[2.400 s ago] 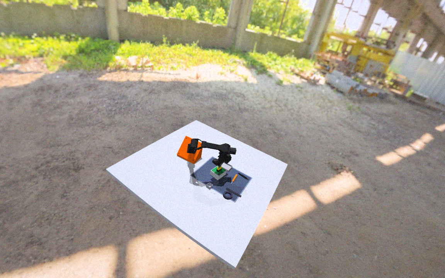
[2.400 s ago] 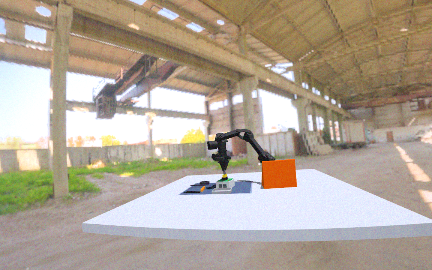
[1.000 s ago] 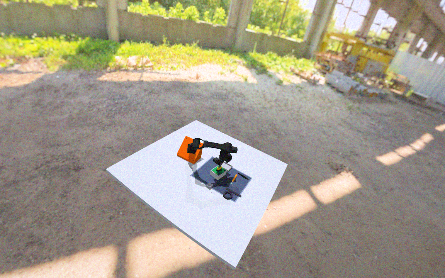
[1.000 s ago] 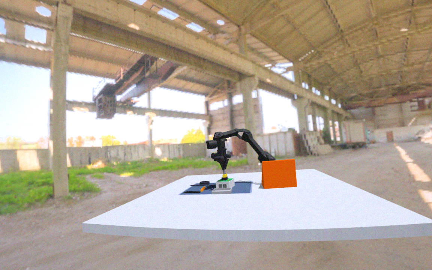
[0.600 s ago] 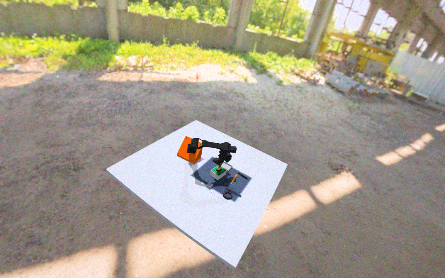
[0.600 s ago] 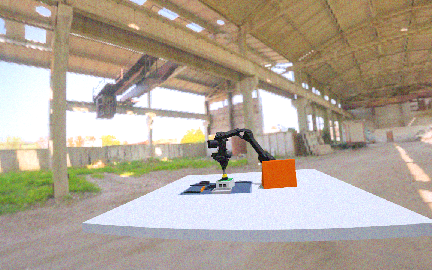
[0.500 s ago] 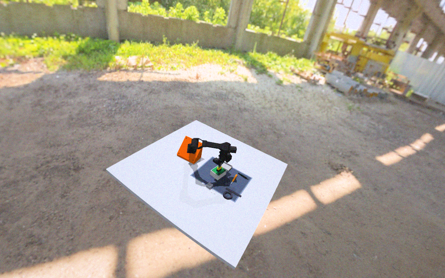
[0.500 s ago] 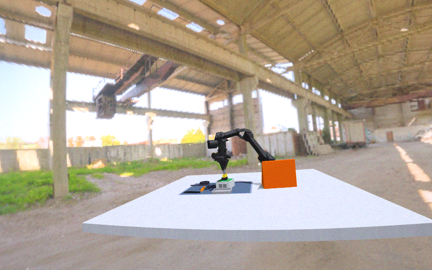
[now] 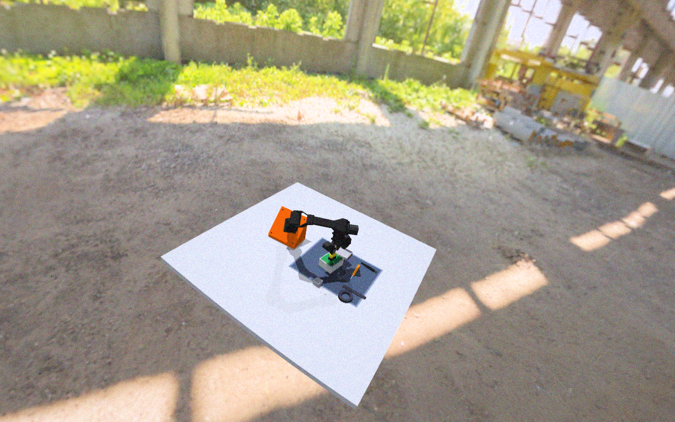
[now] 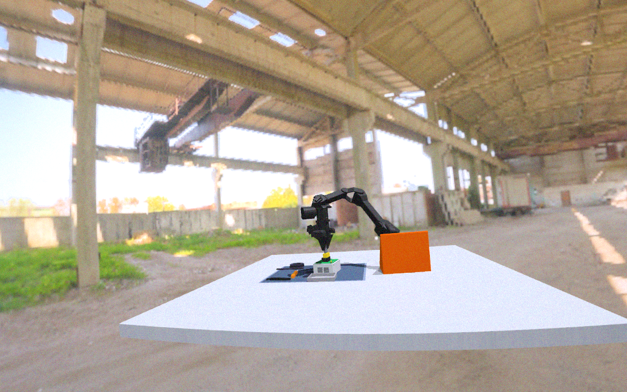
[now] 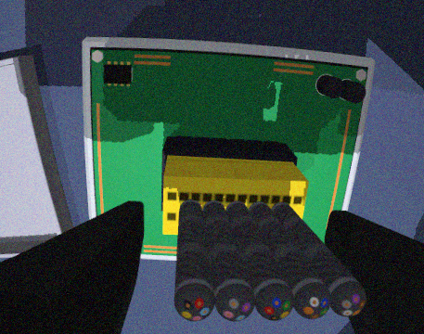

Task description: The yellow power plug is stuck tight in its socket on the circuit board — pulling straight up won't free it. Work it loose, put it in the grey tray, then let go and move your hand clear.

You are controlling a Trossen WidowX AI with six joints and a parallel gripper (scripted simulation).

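The yellow power plug is 20 mm below my gripper tip. Round my gripper tip: dark mat: 50 mm ahead, 110 mm below; black rod: 210 mm ahead, 120 mm to the right, 110 mm below.
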